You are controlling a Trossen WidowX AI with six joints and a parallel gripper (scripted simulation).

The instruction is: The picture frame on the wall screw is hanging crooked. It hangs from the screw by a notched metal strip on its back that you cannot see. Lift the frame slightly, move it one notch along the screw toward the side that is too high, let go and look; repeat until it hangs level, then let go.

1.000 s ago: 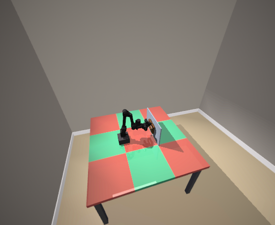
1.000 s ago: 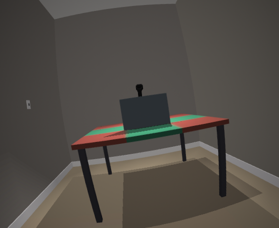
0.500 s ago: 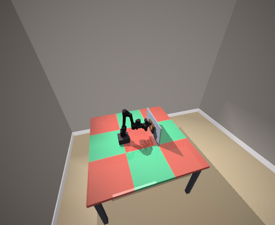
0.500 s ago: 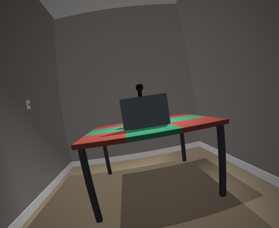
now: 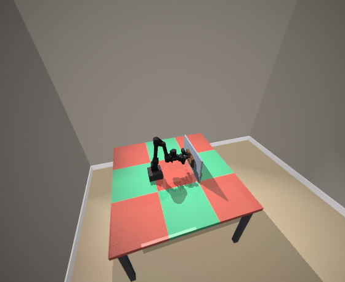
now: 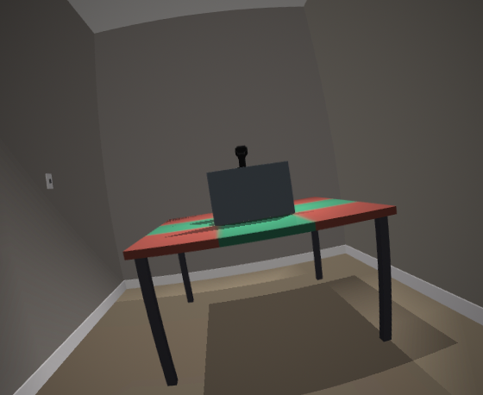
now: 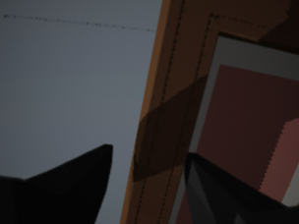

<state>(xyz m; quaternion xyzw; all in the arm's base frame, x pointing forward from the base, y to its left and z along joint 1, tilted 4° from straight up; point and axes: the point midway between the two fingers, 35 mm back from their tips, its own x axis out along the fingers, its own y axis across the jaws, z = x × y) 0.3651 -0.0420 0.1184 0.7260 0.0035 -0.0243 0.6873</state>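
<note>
Now: the picture frame 5 cm below my gripper tip, 1 cm to the left of it and 1 cm ahead of it. The rest, counted from my gripper tip: grey wall panel 6 cm below, 2 cm to the left, 2 cm ahead.
</note>
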